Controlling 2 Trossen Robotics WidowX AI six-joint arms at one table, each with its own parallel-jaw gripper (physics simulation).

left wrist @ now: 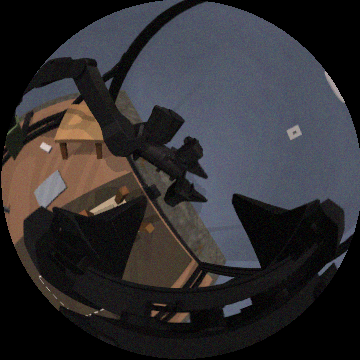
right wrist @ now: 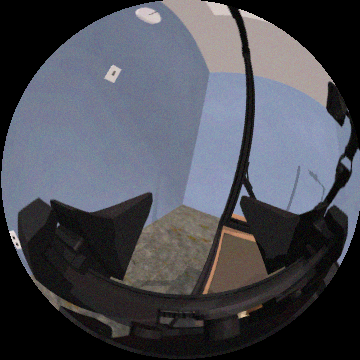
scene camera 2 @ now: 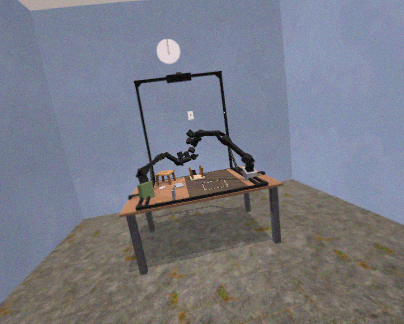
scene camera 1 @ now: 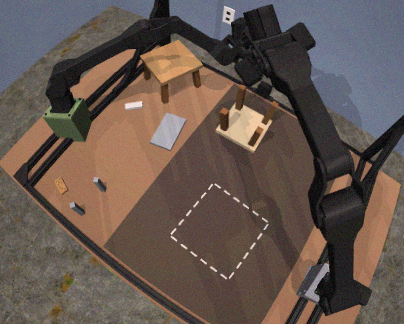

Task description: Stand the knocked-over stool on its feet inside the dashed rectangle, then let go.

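Where they show: left gripper, between the fingertips: point(left wrist: 190, 199) point(scene camera 2: 192, 148); right gripper, between the fingertips: point(left wrist: 206, 187) point(right wrist: 198, 198) point(scene camera 2: 196, 155); left arm's base, origin of its link: point(scene camera 2: 249, 169) point(scene camera 1: 330, 287); right arm's base, origin of its link: point(scene camera 2: 144, 183) point(scene camera 1: 63, 106).
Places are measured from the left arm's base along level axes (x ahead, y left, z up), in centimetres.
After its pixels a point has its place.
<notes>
A stool with a pale seat point(scene camera 1: 244, 127) @[x 42.1, y -33.2, z -6.0 cm] point(scene camera 2: 197, 177) @[x 42.6, y -29.8, z -6.0 cm] point(left wrist: 107, 205) @[x 47.7, y -35.5, z -6.0 cm] and brown legs lies upside down, seat on the dark mat and legs up, near the back edge. The dashed rectangle point(scene camera 1: 268, 223) @[x 21.9, y -9.2, z -7.4 cm] lies lower on the mat, apart from the stool. My left gripper point(scene camera 1: 257, 81) is open and empty, above the table's back edge and clear of the stool. My right gripper point(left wrist: 206, 187) @[x 36.1, y -56.1, z 12.7 cm] point(right wrist: 198, 198) @[x 36.1, y -56.1, z 12.7 cm] is open and empty, raised close to the left gripper; it is hidden in scene camera 1.
A wooden table-like stool point(scene camera 1: 171, 61) @[x 72.7, y -37.5, z 3.3 cm] point(scene camera 2: 165, 173) @[x 72.8, y -32.5, z 3.3 cm] stands upright at upper left. A grey plate point(scene camera 1: 168, 131) @[x 61.9, y -19.4, z -6.9 cm], a white piece point(scene camera 1: 133, 105) @[x 78.0, y -21.6, z -6.7 cm], an orange piece point(scene camera 1: 60, 185) @[x 80.0, y 14.0, z -7.0 cm] and two small grey blocks lie left of the mat. A green block point(scene camera 1: 68, 120) @[x 84.7, y -1.6, z 4.7 cm] is by the right arm's base.
</notes>
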